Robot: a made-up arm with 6 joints.
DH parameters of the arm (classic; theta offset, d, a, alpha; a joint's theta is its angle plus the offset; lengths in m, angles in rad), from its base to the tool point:
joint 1: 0 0.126 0 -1.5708
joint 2: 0.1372 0 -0.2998 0
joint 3: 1.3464 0 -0.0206 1.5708
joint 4: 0 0.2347 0 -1.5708
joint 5: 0 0 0.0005 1.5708
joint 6: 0 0.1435 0 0
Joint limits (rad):
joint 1: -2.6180..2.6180
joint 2: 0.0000..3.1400
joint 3: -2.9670..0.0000
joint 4: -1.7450..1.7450
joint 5: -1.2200..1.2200
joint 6: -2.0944..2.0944
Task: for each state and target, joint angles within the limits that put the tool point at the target. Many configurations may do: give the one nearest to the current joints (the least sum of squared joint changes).
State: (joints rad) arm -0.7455 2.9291 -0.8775 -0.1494 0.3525 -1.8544
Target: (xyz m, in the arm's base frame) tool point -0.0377 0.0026 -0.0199
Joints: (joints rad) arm -0.6948 3.0359 -0.3624 -0.2740 0.6033 -1.8544
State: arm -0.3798 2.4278 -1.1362 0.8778 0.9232 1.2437
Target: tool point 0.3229 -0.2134 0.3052
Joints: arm -0.8158 1.6810 -1.4118 0.8679 0.9442 1.2437
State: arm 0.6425 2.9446 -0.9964 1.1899 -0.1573 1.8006
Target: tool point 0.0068 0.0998 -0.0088
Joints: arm 0.6911 2.3964 -0.2551 1.1181 0.5938 1.8006
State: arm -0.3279 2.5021 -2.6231 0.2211 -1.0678 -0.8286
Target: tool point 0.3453 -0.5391 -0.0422
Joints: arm -0.9650 3.1400 -2.4181 0.2817 -0.6212 -0.8286
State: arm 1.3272 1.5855 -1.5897 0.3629 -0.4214 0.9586
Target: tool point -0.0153 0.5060 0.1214
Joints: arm 1.6270 2.1785 -1.3017 0.3499 -0.2739 0.9586
